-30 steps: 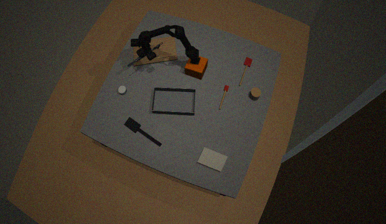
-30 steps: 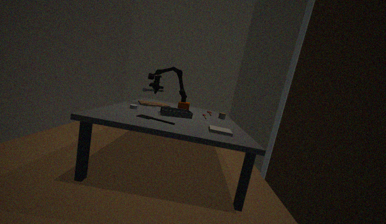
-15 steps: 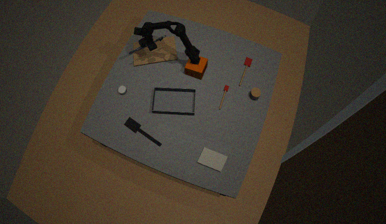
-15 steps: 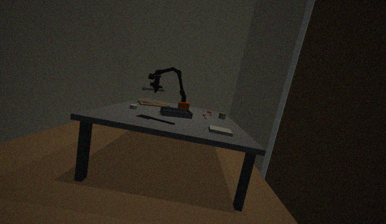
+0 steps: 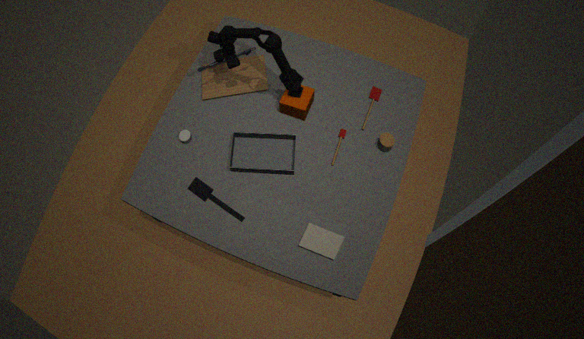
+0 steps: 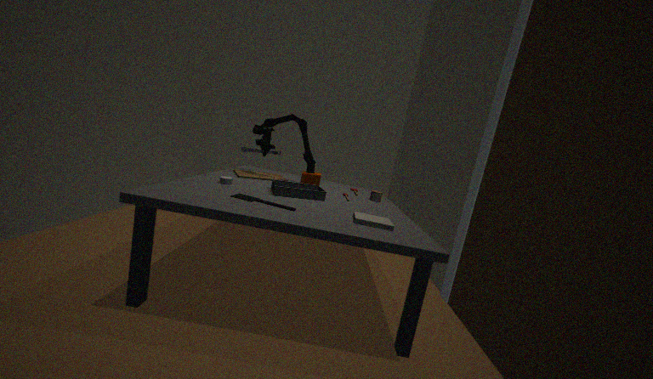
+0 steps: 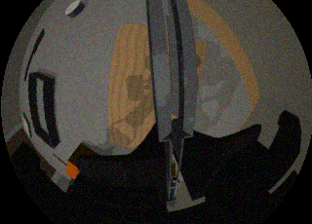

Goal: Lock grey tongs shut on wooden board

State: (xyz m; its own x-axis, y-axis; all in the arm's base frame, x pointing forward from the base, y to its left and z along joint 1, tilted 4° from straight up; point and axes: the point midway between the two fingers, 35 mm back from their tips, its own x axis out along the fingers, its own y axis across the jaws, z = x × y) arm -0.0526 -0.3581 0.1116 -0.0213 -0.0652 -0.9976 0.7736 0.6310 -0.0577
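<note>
Right now my gripper tip is 150 mm above the wooden board. The rest, counted from my gripper tip: black spatula: 670 mm ahead, 150 mm below, 140 mm to the left; then roasting tin: 380 mm ahead, 310 mm to the left, 130 mm below; then white puck: 410 mm ahead, 140 mm below, 110 mm to the right.
</note>
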